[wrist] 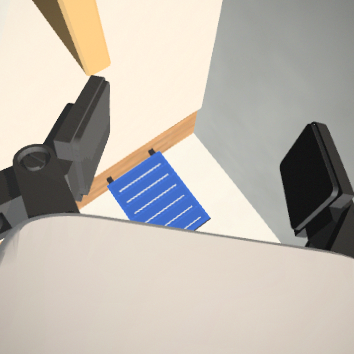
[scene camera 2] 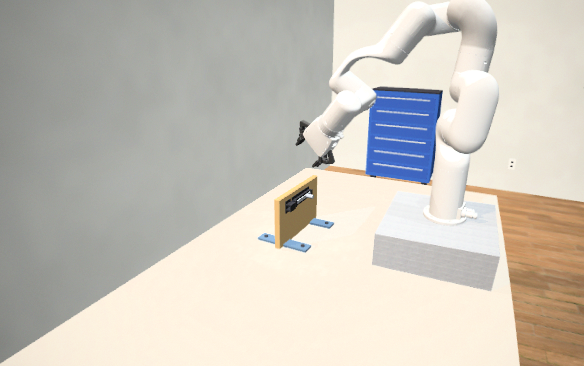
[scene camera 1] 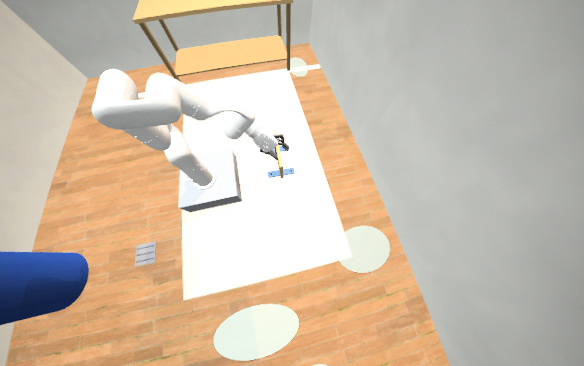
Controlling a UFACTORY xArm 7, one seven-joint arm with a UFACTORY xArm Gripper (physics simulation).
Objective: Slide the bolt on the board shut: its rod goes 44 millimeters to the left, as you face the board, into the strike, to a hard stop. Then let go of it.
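Pixels of known places: gripper, between the fingertips: (wrist: 204,124) (scene camera 2: 307,154) (scene camera 1: 282,152); arm's base, origin of its link: (scene camera 2: 444,215) (scene camera 1: 205,179).
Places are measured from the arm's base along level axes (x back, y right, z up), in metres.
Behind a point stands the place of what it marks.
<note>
The upright yellow board (scene camera 1: 281,164) {x -0.441, y -0.046, z 0.049 m} (scene camera 2: 295,226) {x -0.409, y -0.189, z -0.075 m} (wrist: 91,37) {x -0.436, y -0.059, z 0.049 m} stands on blue feet. Its face towards the robot base carries a dark bolt housing (scene camera 2: 290,206) {x -0.384, y -0.249, z 0.021 m} with a silver rod (scene camera 2: 302,198) {x -0.399, y -0.165, z 0.015 m} and a pale handle (scene camera 2: 310,195) {x -0.388, y -0.136, z 0.019 m} near the far end in scene camera 2. How far the rod sits from the strike is too small to tell. The bolt does not show in the wrist view. My gripper (scene camera 1: 282,153) {x -0.449, y -0.070, z 0.130 m} (scene camera 2: 307,154) {x -0.449, y -0.070, z 0.130 m} (wrist: 204,124) {x -0.449, y -0.070, z 0.130 m} is wide open and empty, tilted above the board's far end, apart from it. In the wrist view, the board's end lies beyond the left finger.
The robot's grey base block (scene camera 1: 233,175) {x -0.161, y -0.016, z -0.001 m} (scene camera 2: 435,260) {x 0.029, y -0.176, z -0.054 m} stands on the pale table top (scene camera 1: 225,250) {x -0.107, y 0.386, z -0.111 m} (scene camera 2: 250,310) {x -0.278, y -0.548, z -0.111 m}. Blue foot strips (scene camera 1: 288,172) {x -0.481, y -0.066, z -0.103 m} (scene camera 2: 297,245) {x -0.361, y -0.245, z -0.103 m} stick out beneath the board. A blue drawer cabinet (scene camera 2: 404,135) (wrist: 160,192) stands beyond the table. A grey wall (scene camera 2: 150,125) rises beside the table.
</note>
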